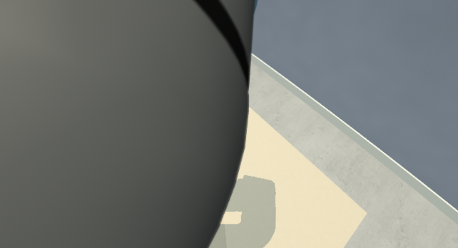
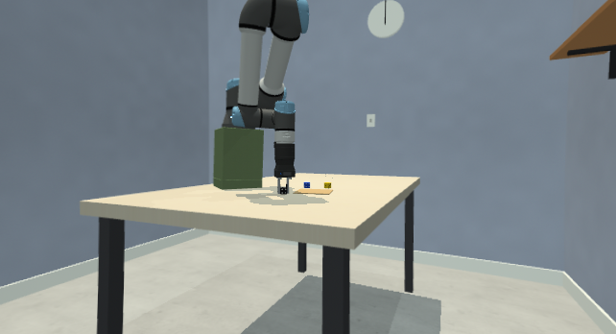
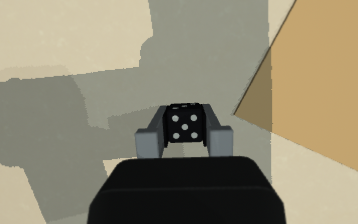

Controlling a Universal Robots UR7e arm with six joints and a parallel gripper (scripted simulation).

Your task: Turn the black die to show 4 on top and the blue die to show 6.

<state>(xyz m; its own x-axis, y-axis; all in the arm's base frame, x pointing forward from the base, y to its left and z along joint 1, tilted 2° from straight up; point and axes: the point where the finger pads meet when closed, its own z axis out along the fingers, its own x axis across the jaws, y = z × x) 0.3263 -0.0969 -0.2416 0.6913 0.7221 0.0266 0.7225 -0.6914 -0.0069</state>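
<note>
Right now my hand is 1 cm above the black die. Also, from my hand: tan mat 12 cm to the left, 7 cm ahead, 2 cm below; then blue die 24 cm to the left, 3 cm behind, 1 cm below; then yellow die 28 cm to the left, 5 cm ahead, 1 cm below.
</note>
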